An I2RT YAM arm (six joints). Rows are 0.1 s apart.
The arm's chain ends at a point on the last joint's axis. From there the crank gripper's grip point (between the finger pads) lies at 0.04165 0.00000 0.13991 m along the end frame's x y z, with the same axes.
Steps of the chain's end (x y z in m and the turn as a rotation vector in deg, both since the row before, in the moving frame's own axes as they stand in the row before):
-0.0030 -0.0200 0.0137 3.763 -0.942 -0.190
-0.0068 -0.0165 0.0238 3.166 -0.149 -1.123
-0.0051 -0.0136 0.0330 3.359 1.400 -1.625
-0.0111 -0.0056 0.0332 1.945 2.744 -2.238
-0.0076 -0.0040 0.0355 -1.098 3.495 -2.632
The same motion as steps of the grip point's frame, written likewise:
-0.0053 -0.0293 0.0141 3.763 -0.942 -0.190
-0.0072 -0.0250 0.0237 3.166 -0.149 -1.123
-0.0018 -0.0230 0.0317 3.359 1.400 -1.625
-0.0046 -0.0121 0.0309 1.945 2.744 -2.238
0.0009 -0.0035 0.0327 -1.098 3.495 -2.632

